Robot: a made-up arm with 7 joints. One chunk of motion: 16 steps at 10 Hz.
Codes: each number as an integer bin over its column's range. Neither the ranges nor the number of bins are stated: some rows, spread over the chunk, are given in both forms.
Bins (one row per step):
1: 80 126 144 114 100 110 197
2: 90 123 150 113 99 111 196
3: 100 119 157 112 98 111 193
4: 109 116 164 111 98 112 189
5: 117 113 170 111 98 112 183
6: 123 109 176 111 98 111 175
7: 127 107 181 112 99 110 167
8: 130 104 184 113 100 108 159
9: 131 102 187 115 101 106 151
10: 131 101 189 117 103 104 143
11: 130 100 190 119 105 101 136
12: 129 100 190 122 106 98 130
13: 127 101 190 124 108 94 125
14: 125 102 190 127 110 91 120
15: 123 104 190 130 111 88 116
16: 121 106 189 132 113 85 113
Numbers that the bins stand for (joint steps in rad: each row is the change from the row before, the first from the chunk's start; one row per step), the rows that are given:
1: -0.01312 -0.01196 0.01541 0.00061 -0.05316 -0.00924 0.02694
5: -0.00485 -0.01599 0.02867 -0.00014 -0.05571 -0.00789 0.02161
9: -0.00172 -0.01940 0.03733 0.00086 -0.05188 -0.01192 0.00944
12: -0.00216 -0.02002 0.03886 0.00262 -0.04549 -0.01728 0.00145
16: -0.00395 -0.01816 0.03835 0.00513 -0.03654 -0.02600 -0.00502
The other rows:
2: -0.01088 -0.01289 0.01847 0.00036 -0.05444 -0.00856 0.02656
3: -0.00865 -0.01413 0.02204 0.00011 -0.05571 -0.00856 0.02542
4: -0.00664 -0.01506 0.02561 -0.00014 -0.05571 -0.00789 0.02389
6: -0.00351 -0.01723 0.03173 -0.00014 -0.05571 -0.00856 0.01857
7: -0.00261 -0.01785 0.03427 0.00011 -0.05444 -0.00924 0.01553
8: -0.00194 -0.01878 0.03580 0.00036 -0.05316 -0.01058 0.01248
10: -0.00172 -0.01971 0.03835 0.00136 -0.04932 -0.01326 0.00640
11: -0.00194 -0.02002 0.03886 0.00187 -0.04676 -0.01527 0.00373
13: -0.00261 -0.01971 0.03886 0.00312 -0.04293 -0.01996 -0.00045
14: -0.00306 -0.01940 0.03886 0.00387 -0.04037 -0.02198 -0.00235
15: -0.00351 -0.01878 0.03886 0.00463 -0.03909 -0.02399 -0.00387

